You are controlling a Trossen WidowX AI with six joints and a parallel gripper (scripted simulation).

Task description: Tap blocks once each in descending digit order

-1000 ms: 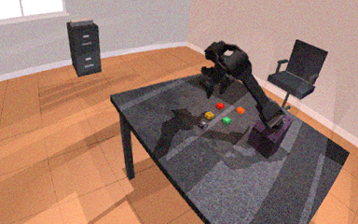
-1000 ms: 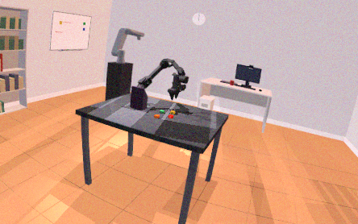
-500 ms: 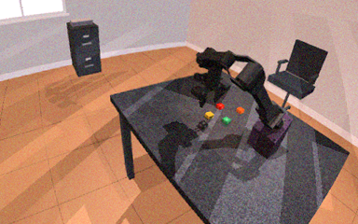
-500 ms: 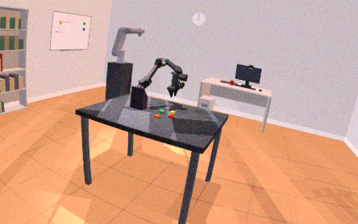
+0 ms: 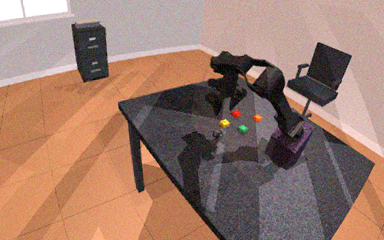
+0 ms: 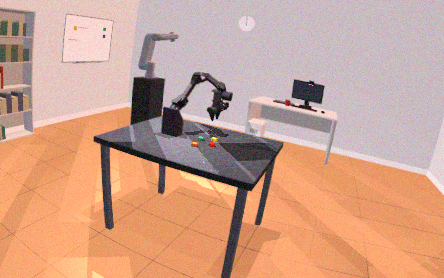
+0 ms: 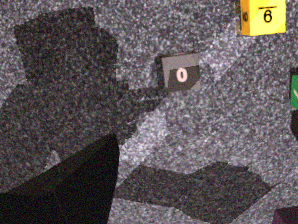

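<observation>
The yellow block lies 120 mm below my gripper tip, 80 mm to the right of it and 50 mm ahead of it. Round my gripper tip: red block (200 mm to the right, 120 mm below, 80 mm ahead); then green block (130 mm to the right, 120 mm below, 30 mm behind); then dark grey block (120 mm below, 10 mm ahead).
</observation>
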